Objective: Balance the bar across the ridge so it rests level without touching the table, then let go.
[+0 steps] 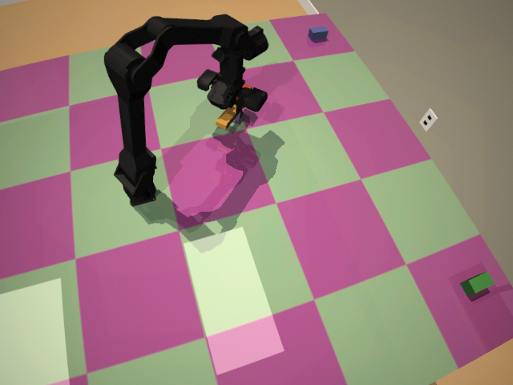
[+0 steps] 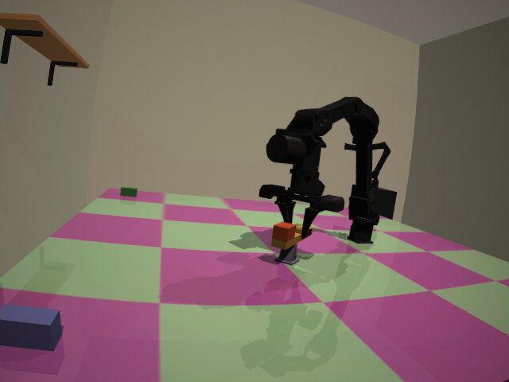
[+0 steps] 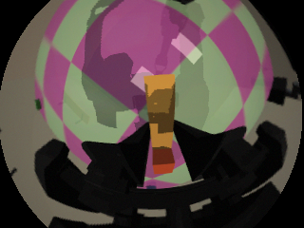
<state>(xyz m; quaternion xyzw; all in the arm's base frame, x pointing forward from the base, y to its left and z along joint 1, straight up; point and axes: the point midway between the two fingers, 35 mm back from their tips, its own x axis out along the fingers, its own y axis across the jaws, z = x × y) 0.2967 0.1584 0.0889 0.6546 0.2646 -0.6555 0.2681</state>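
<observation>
Now: gripper tip 30 mm to the right of the bar, 30 mm short of it and 10 mm below it. From my gripper tip the other things lie so: green block (660 mm to the right, 440 mm ahead, 40 mm below); blue block (440 mm ahead, 340 mm to the left, 40 mm below).
</observation>
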